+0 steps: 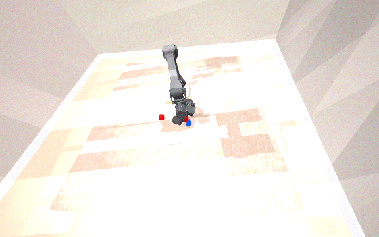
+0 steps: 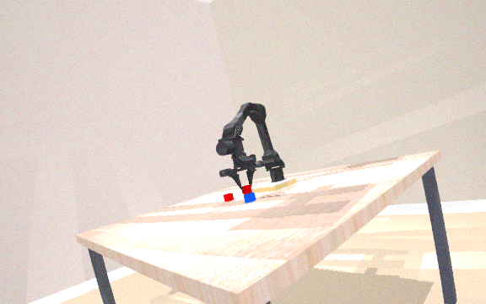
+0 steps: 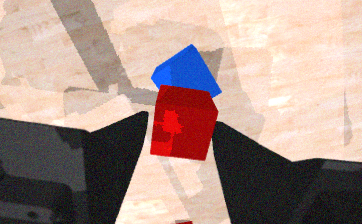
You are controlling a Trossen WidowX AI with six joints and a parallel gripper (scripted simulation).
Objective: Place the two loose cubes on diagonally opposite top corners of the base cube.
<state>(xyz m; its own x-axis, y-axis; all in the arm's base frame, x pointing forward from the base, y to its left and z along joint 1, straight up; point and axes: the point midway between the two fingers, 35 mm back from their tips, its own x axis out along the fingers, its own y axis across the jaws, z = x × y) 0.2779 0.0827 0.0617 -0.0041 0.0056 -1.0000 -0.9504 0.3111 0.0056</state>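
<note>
My gripper tip is 40 mm above the blue base cube, 20 mm to the right of it and 10 mm short of it.
</note>
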